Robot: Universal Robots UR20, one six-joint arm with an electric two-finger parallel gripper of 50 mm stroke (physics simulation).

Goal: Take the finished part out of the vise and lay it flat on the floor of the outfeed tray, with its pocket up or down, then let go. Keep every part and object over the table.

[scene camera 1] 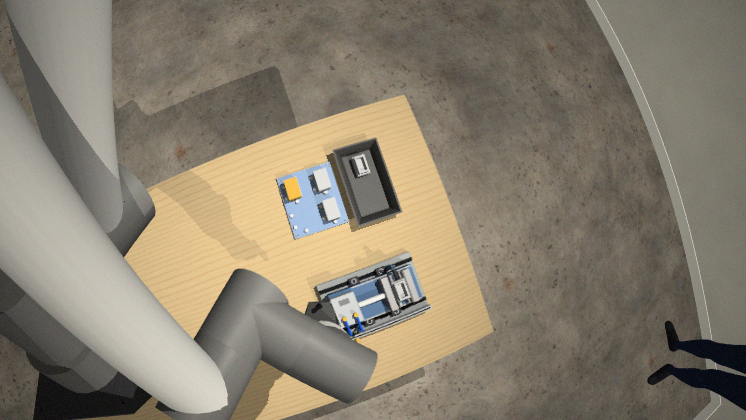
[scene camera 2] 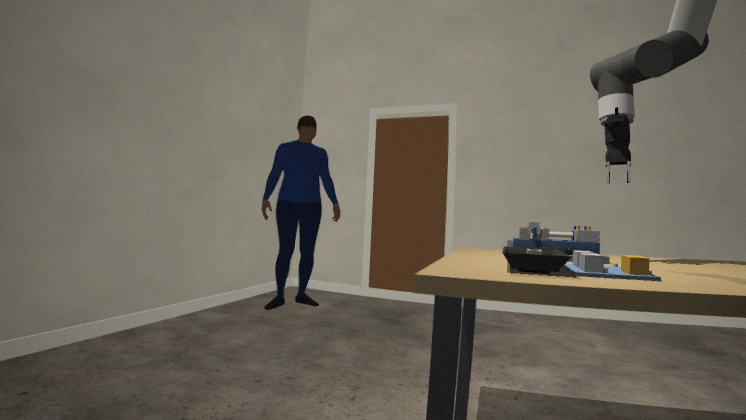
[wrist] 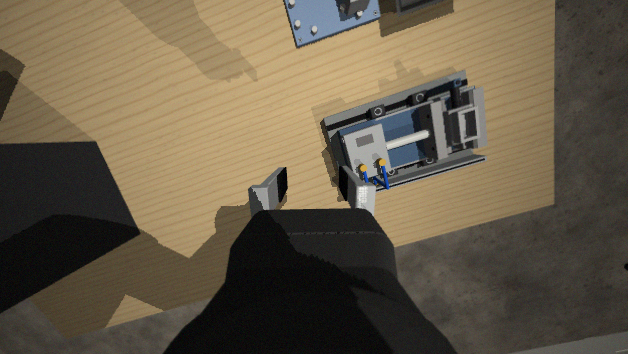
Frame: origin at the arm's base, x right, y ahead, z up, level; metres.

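Seen in the pictures: gripper, fingertip midpoint: [scene camera 2: 618, 182] [wrist: 313, 177]; arm's base at its link origin: [scene camera 1: 88, 350].
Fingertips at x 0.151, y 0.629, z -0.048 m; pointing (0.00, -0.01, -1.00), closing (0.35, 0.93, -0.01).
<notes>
Offsets run from my fingertips to a thing's middle. "spot": to the spot under its first point.
The finished part @[dy +0.255, dx +0.044, dz -0.151 m] [scene camera 1: 402, 290] [scene camera 2: 533, 227] [wrist: 462, 127], light grey with a rectangular pocket facing up, sits between the jaws at the far end of the vise @[dy +0.188, dx +0.043, dz -0.199 m] [scene camera 1: 370, 292] [scene camera 2: 555, 244] [wrist: 400, 122]. The dark outfeed tray [scene camera 1: 371, 198] [scene camera 2: 537, 261] [wrist: 425, 4] stands apart from the vise; only its edge shows in the wrist view. A similar grey pocketed part @[dy +0.314, dx -0.334, dz -0.220 m] [scene camera 1: 360, 164] lies in it near one end. My gripper [scene camera 2: 618, 181] [wrist: 313, 177] is open and empty, pointing down, high above the table. In scene camera 1 the arm hides its fingers.
A blue plate @[dy +0.142, dx -0.299, dz -0.245 m] [scene camera 1: 313, 224] [scene camera 2: 616, 270] [wrist: 332, 27] beside the tray carries two grey blocks @[dy +0.189, dx -0.339, dz -0.223 m] [scene camera 1: 322, 180] @[dy +0.179, dx -0.249, dz -0.223 m] [scene camera 1: 329, 209] and an orange block @[dy +0.098, dx -0.349, dz -0.223 m] [scene camera 1: 292, 188] [scene camera 2: 635, 265]. Blue hoses @[spot: dy +0.109, dx +0.080, dz -0.139 m] [scene camera 1: 360, 323] [wrist: 384, 175] with orange fittings rise at the vise's near end. A person [scene camera 2: 302, 177] stands away from the table.
</notes>
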